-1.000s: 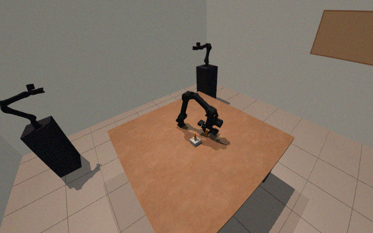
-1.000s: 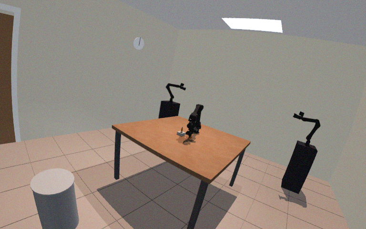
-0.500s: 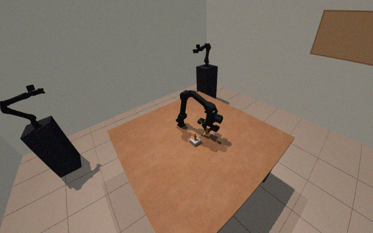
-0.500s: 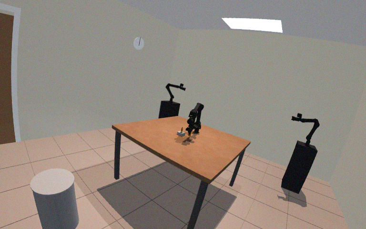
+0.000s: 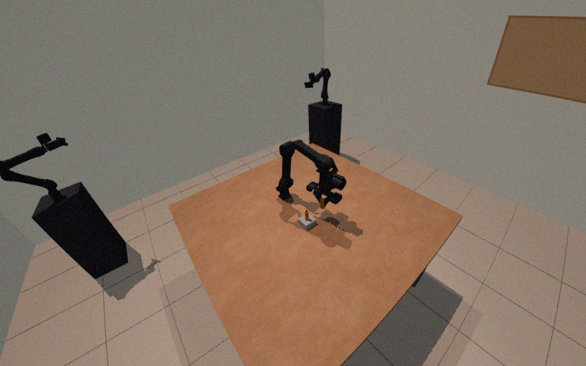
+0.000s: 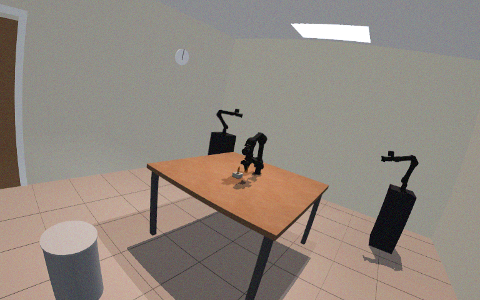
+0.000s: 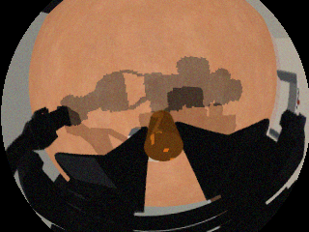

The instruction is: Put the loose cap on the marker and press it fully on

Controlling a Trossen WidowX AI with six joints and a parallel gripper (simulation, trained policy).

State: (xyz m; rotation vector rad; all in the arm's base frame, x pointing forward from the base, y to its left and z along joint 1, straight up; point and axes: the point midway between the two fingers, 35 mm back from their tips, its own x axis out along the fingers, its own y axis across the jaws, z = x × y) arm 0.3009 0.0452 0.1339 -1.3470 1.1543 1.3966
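My gripper tip is now 2 cm past the orange marker, 9 cm to the left of it and 3 cm above it. From my gripper tip the other things lie so: orange cap (1 cm above); white holder block (2 cm behind, 9 cm to the right, 8 cm below).
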